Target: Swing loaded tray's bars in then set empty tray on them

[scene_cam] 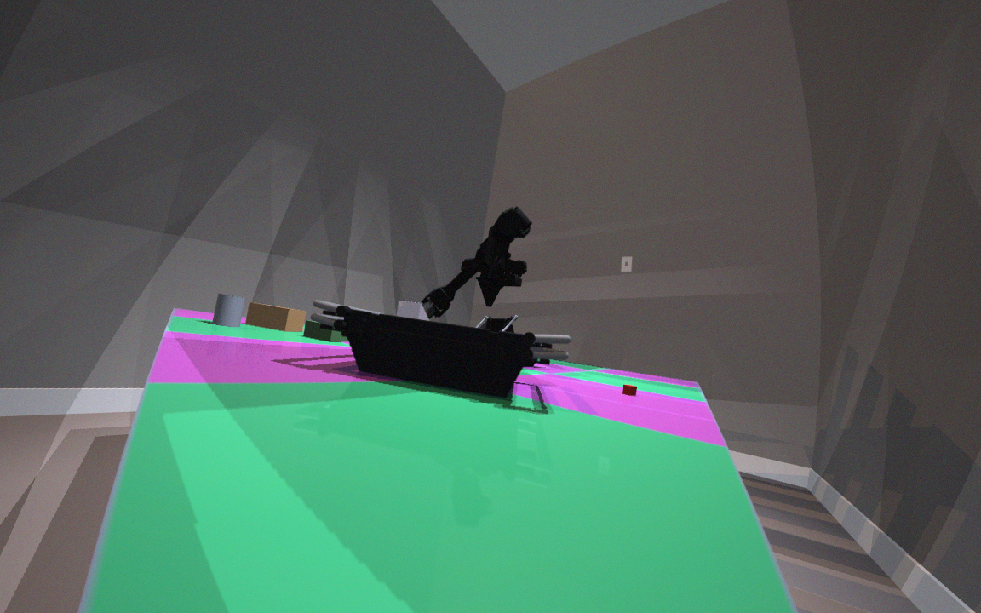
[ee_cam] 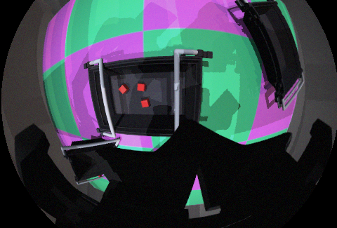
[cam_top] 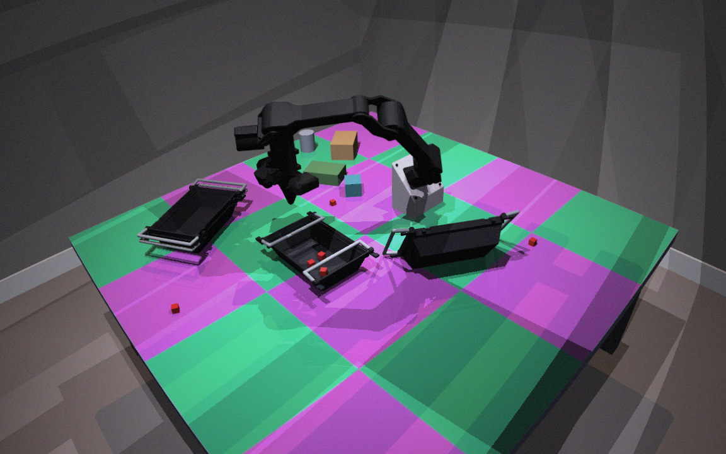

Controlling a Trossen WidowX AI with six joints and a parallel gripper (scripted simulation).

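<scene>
Right now my gripper tip is 280 mm to the right of the black tray, 270 mm past it and 70 mm above it. Round my gripper tip: teal cube 290 mm behind, 150 mm to the right, 120 mm below; then tan box 430 mm behind, 390 mm to the right, 110 mm below; then olive block 280 mm to the right, 270 mm behind, 120 mm below.
</scene>
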